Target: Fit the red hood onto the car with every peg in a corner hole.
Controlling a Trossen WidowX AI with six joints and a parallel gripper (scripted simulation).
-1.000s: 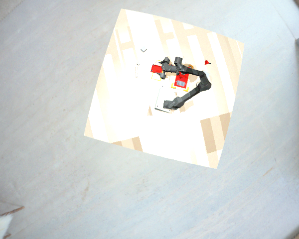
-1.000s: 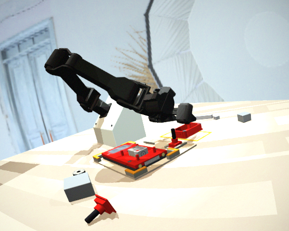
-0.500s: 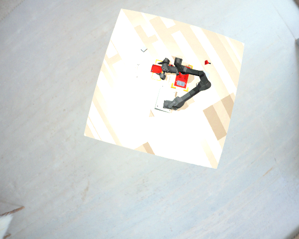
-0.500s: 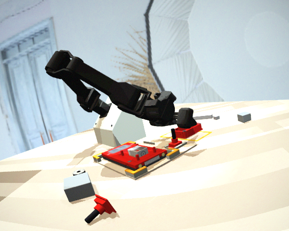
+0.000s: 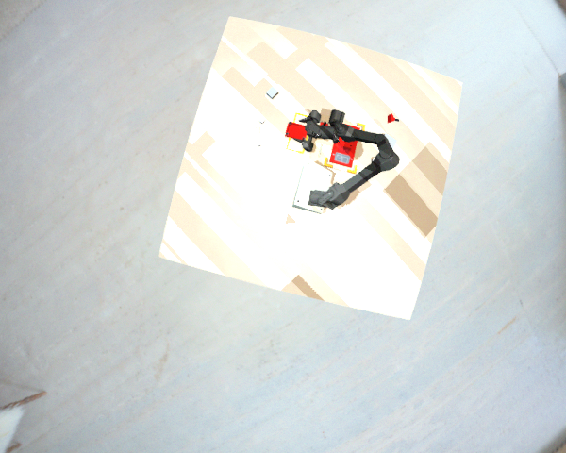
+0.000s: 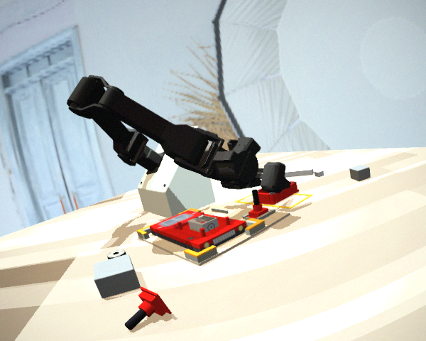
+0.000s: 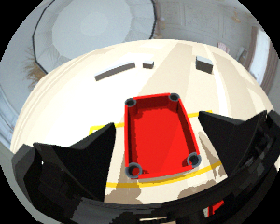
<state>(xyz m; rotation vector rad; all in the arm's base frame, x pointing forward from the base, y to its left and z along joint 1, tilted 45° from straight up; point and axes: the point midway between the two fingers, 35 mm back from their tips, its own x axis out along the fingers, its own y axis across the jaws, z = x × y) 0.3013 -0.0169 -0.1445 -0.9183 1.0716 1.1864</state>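
My gripper tip is now 20 mm above the red hood. The rest, counted from my gripper tip: grey engine block 240 mm to the right, 10 mm below, 10 mm ahead.
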